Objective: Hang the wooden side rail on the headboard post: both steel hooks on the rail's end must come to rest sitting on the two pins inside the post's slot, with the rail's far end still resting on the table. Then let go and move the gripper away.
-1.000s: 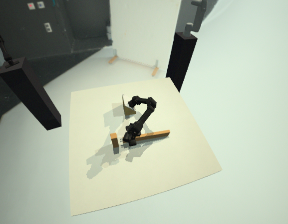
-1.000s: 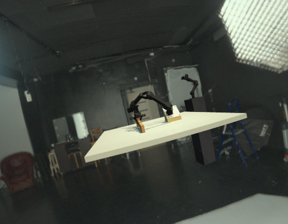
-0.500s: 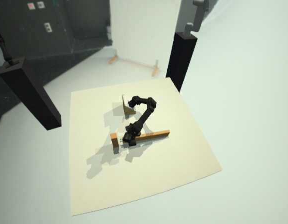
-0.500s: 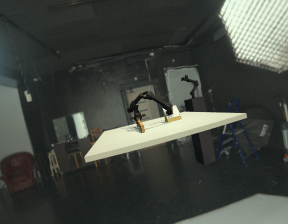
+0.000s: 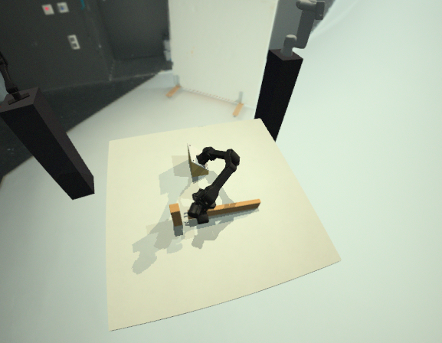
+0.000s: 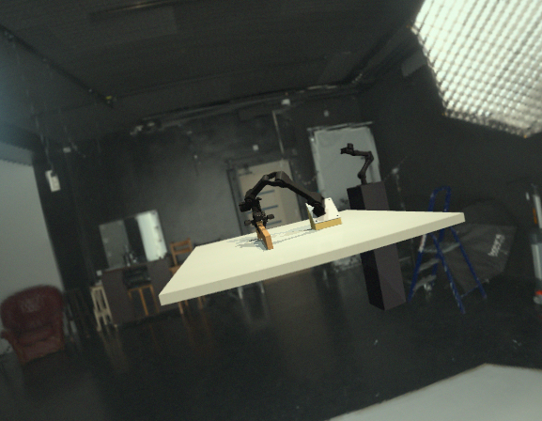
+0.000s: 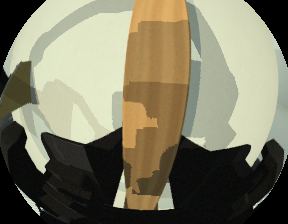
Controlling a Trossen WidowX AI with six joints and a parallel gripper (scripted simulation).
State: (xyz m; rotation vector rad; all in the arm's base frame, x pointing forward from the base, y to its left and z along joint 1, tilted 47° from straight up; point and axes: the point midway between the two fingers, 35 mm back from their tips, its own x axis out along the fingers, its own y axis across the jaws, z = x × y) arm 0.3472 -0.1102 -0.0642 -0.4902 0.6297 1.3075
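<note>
Now: the wooden headboard post 20 mm behind my gripper tip, 140 mm to the right of it and 40 mm above it.
</note>
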